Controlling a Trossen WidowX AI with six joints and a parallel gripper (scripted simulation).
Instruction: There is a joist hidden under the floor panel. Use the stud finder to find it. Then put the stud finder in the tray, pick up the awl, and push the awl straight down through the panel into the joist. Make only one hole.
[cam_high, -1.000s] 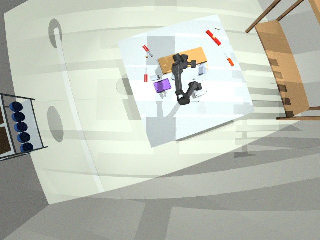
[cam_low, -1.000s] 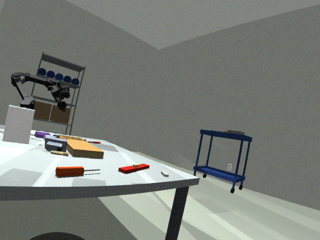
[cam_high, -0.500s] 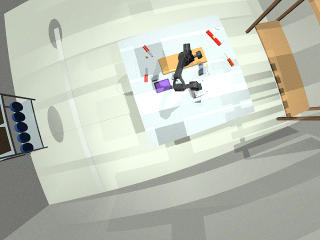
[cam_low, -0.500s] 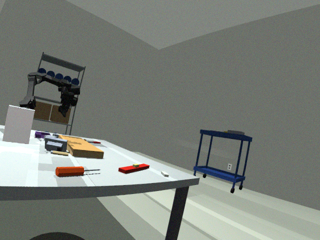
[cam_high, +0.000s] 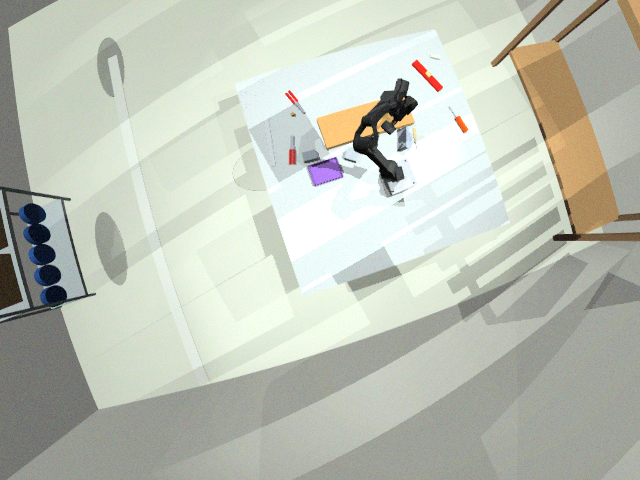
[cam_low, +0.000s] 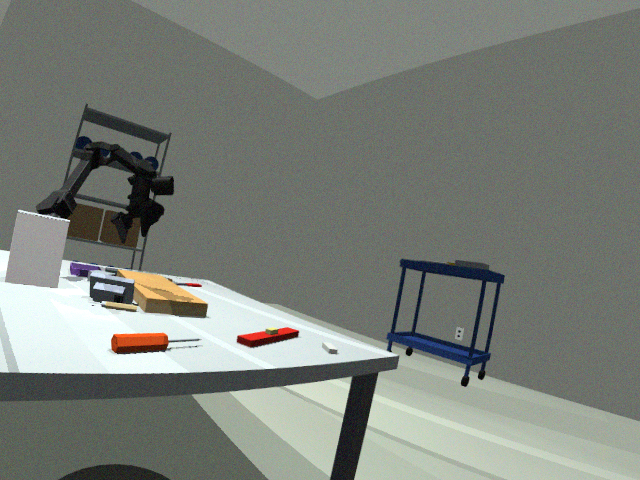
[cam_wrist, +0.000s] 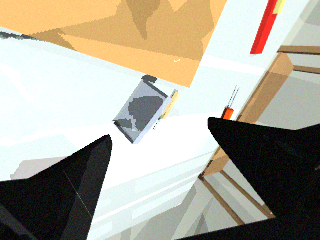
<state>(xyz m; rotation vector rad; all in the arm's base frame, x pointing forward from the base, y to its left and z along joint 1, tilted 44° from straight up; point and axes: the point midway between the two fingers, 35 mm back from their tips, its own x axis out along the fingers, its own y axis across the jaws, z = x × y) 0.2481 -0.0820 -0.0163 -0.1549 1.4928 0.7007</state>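
Right now the grey stud finder is 40 mm behind my gripper tip, 90 mm to the right of it and 150 mm below it. Also, from my gripper tip: awl 50 mm behind, 140 mm to the right, 170 mm below; then red level 320 mm ahead, 340 mm to the right, 160 mm below; then purple tray 100 mm behind, 410 mm to the left, 160 mm below.
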